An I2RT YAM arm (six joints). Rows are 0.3 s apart.
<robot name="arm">
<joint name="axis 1" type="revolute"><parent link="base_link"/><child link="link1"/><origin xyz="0 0 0.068"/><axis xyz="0 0 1"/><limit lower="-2.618" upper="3.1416"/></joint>
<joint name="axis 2" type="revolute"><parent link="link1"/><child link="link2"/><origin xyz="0.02 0.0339 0.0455" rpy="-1.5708 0 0"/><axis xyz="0 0 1"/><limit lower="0" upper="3.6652"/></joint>
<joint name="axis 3" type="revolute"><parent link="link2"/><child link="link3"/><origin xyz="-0.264 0 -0.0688" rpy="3.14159 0 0"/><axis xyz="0 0 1"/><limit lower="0" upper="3.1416"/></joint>
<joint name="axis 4" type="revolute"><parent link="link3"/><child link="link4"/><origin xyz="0.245 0.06 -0.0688"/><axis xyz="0 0 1"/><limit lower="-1.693" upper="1.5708"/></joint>
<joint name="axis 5" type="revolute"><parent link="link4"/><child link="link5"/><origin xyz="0.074 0.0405 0.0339" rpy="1.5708 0 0"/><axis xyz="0 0 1"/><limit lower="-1.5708" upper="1.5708"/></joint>
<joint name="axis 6" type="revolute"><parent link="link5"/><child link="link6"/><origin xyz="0.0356 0 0.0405" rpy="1.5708 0 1.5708"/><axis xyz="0 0 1"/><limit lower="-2.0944" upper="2.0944"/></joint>
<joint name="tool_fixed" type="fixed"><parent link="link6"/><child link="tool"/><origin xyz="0 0 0" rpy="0 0 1.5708"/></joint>
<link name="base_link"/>
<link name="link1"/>
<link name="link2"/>
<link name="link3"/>
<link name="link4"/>
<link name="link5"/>
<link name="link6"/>
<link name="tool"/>
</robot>
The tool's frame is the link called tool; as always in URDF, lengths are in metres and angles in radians.
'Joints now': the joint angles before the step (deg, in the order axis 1, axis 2, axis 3, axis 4, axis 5, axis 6). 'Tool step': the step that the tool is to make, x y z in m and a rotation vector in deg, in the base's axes. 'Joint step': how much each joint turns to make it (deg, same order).
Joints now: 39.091, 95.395, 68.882, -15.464, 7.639, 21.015
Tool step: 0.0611, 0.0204, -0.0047, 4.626, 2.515, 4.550
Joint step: -3.799, 12.988, 14.508, -0.645, -9.702, -1.636
